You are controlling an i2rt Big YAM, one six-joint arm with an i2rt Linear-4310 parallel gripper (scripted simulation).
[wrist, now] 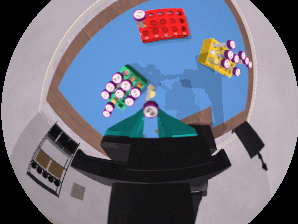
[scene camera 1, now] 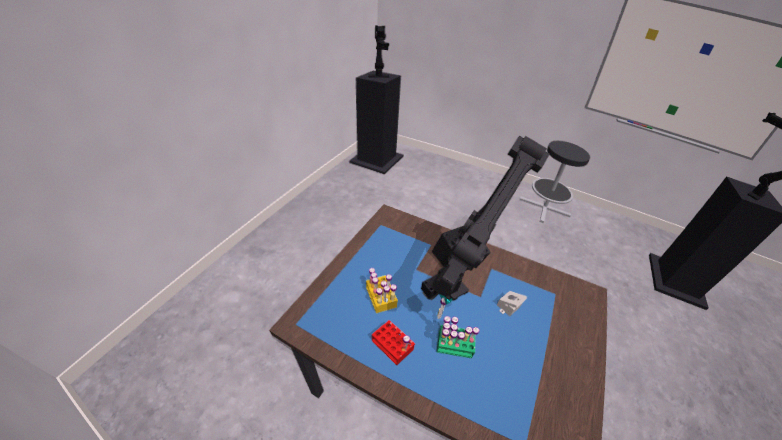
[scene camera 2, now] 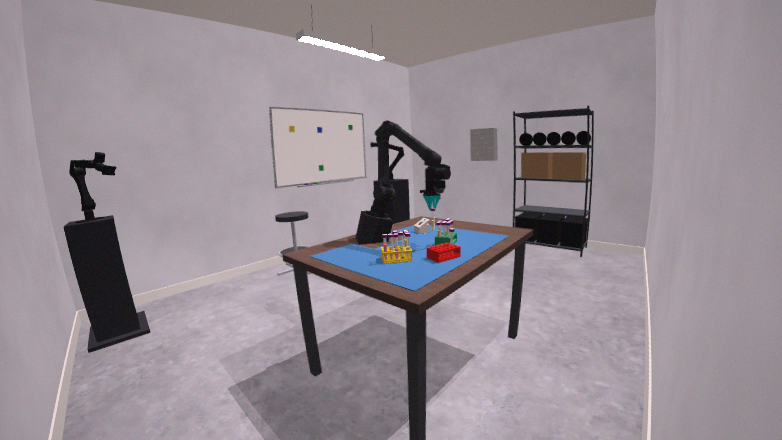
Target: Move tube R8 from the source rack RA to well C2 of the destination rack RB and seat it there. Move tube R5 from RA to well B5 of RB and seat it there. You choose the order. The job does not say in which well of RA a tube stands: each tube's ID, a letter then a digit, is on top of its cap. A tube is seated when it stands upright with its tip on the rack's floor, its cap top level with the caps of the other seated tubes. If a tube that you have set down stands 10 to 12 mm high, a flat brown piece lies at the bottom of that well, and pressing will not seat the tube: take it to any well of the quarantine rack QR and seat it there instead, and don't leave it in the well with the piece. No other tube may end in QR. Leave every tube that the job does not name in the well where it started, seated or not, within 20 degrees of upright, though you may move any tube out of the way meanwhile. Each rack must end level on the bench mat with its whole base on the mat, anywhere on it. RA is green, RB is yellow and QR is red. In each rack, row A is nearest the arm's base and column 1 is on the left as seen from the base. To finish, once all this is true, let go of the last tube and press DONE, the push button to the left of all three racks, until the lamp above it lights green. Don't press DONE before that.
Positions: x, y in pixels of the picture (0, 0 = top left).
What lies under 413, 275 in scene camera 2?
A blue mat.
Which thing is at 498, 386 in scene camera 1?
A blue mat.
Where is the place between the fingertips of my gripper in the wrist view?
150, 111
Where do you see a red rack QR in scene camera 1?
398, 355
